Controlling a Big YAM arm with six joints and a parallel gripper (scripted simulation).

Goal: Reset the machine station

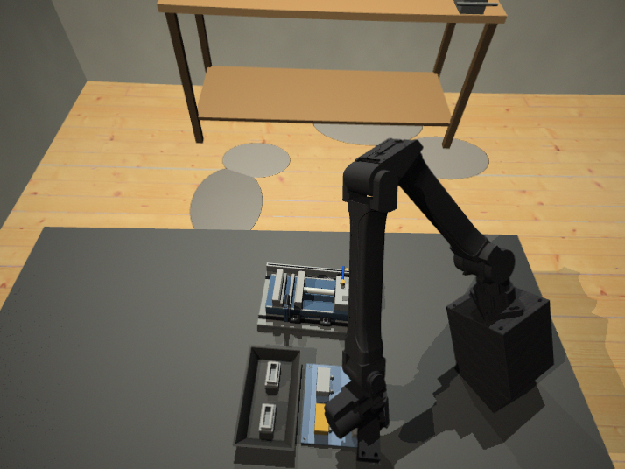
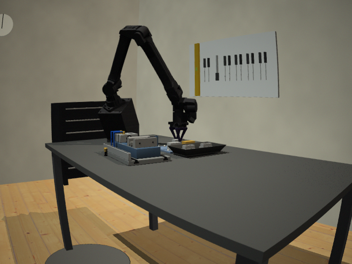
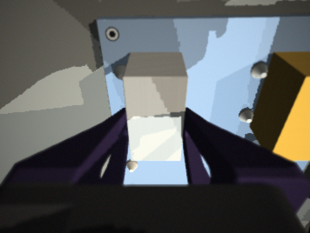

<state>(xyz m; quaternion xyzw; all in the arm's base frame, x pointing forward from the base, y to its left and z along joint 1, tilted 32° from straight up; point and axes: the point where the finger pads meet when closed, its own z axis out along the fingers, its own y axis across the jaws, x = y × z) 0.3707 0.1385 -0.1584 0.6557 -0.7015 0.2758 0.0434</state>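
The gray aluminum blank lies 20 mm below my hand. The rest, counted from my hand: brass blank (90 mm ahead, 10 mm to the right, 20 mm below); then infeed plate (40 mm ahead, 50 mm to the right, 40 mm below); then work stop rod (160 mm ahead, 300 mm to the right, 50 mm above).
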